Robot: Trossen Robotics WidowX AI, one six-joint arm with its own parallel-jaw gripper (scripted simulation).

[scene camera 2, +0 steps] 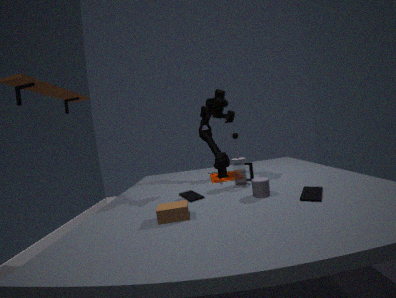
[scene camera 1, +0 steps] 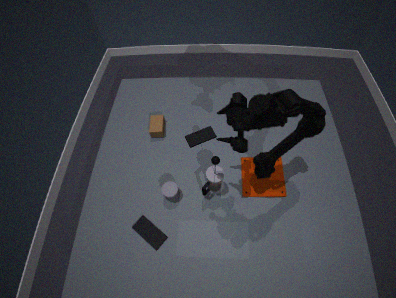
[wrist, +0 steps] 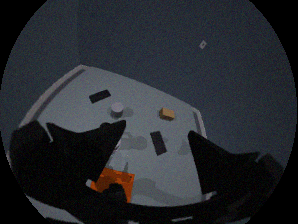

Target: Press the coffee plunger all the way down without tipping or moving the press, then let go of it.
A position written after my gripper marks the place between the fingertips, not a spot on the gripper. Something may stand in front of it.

My gripper (scene camera 1: 217, 126) is open and holds nothing.
My gripper is seen too in the wrist view (wrist: 158, 129).
